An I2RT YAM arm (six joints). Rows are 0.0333 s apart.
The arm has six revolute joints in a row. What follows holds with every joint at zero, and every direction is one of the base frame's. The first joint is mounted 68 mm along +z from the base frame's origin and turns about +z. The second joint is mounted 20 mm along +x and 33.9 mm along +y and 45.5 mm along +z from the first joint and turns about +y. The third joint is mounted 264 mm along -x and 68.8 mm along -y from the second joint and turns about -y. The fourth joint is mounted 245 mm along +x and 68.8 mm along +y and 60 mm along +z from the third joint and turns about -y. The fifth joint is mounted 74 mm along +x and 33.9 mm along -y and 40.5 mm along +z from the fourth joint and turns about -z. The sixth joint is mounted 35.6 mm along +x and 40.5 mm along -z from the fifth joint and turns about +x. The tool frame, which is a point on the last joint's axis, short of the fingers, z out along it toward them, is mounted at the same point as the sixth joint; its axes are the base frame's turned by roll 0, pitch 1.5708 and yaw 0 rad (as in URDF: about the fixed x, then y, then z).
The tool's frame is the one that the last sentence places.
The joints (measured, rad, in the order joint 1, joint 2, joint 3, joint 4, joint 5, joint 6), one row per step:
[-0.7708, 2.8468, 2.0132, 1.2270, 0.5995, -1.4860]
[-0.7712, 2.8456, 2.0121, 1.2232, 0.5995, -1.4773]
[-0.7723, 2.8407, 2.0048, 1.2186, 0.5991, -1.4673]
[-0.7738, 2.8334, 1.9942, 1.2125, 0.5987, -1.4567]
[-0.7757, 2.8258, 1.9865, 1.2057, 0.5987, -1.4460]
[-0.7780, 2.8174, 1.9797, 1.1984, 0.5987, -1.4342]
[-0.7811, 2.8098, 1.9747, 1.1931, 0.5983, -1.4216]
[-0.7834, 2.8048, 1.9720, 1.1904, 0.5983, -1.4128]
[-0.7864, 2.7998, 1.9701, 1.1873, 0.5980, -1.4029]
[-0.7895, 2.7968, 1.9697, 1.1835, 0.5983, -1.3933]
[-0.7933, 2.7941, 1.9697, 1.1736, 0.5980, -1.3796]
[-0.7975, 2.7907, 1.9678, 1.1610, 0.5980, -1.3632]
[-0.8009, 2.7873, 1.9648, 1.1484, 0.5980, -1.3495]
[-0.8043, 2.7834, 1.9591, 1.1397, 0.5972, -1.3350]
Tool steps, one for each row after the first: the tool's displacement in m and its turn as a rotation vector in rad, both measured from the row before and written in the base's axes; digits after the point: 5 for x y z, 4 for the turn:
[-0.00012, -0.00021, -0.00003, 0.0039, -0.0055, 0.0023]
[-0.00077, -0.00012, 0.00007, 0.0063, -0.0043, 0.0024]
[-0.00110, -0.00011, 0.00025, 0.0081, -0.0031, 0.0021]
[-0.00106, -0.00050, 0.00122, 0.0065, -0.0051, 0.0013]
[-0.00115, -0.00073, 0.00189, 0.0058, -0.0071, 0.0012]
[-0.00141, -0.00110, 0.00218, 0.0037, -0.0099, 0.0009]
[-0.00103, -0.00084, 0.00169, 0.0016, -0.0080, 0.0002]
[-0.00125, -0.00117, 0.00190, 0.0014, -0.0093, 0.0001]
[-0.00122, -0.00132, 0.00117, 0.0023, -0.0083, -0.0006]
[-0.00132, -0.00176, 0.00054, 0.0070, -0.0078, 0.0004]
[-0.00158, -0.00184, 0.00008, 0.0103, -0.0078, 0.0004]
[-0.00134, -0.00143, -0.00027, 0.0107, -0.0045, 0.0003]
[-0.00161, -0.00111, -0.00044, 0.0094, -0.0064, 0.0011]

